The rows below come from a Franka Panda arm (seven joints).
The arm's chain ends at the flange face. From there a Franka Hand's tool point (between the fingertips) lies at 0.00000 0.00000 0.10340 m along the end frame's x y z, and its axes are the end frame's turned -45 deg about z.
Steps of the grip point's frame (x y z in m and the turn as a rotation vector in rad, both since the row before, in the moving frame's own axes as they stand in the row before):
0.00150, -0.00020, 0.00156, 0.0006, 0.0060, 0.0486
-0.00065, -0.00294, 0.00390, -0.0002, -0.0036, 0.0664
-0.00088, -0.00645, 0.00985, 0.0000, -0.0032, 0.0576
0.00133, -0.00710, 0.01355, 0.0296, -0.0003, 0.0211
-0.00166, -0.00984, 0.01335, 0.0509, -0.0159, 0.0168
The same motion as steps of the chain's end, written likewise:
0.00051, -0.00073, 0.00156, 0.0047, 0.0038, 0.0486
-0.00228, -0.00189, 0.00390, -0.0027, -0.0024, 0.0664
-0.00494, -0.00417, 0.00985, -0.0023, -0.0023, 0.0576
-0.00192, -0.00380, 0.01360, 0.0207, -0.0211, 0.0211
-0.00327, -0.00319, 0.01350, 0.0247, -0.0472, 0.0168

